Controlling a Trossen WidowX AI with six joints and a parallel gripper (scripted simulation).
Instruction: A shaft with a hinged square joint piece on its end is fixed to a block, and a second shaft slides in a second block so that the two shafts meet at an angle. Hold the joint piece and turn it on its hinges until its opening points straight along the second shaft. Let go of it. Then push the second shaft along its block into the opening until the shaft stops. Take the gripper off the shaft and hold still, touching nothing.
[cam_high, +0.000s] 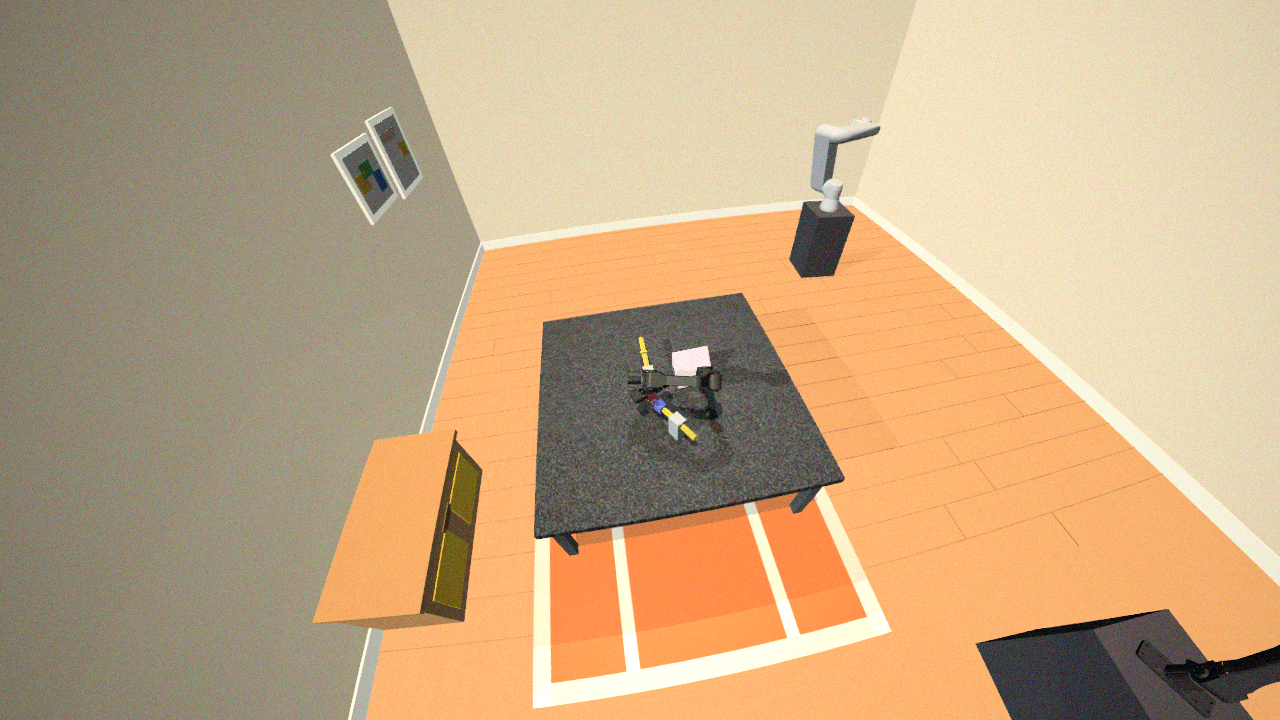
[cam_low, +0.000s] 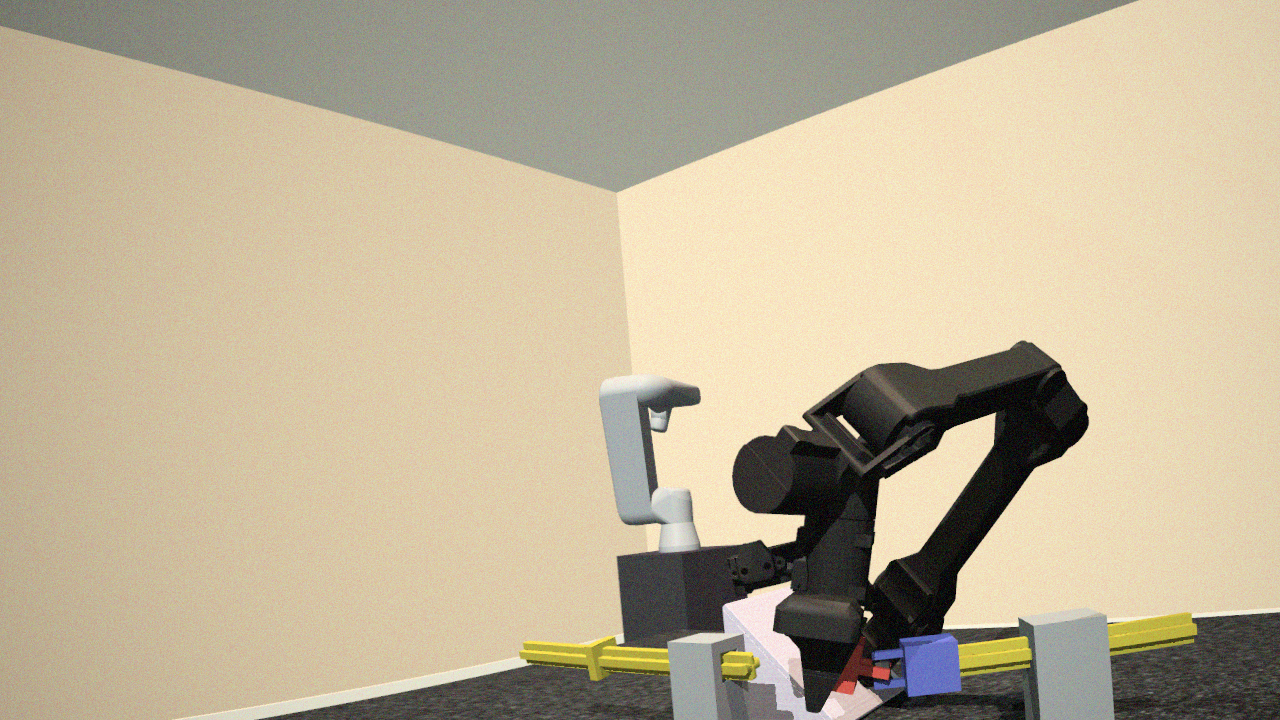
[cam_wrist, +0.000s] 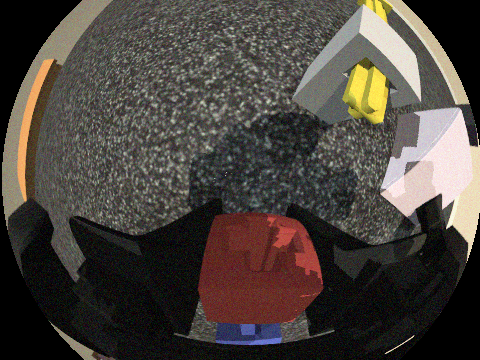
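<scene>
Right now the red square joint piece is 10 mm behind my gripper tip, 20 mm to the left of it and 30 mm above it.
</scene>
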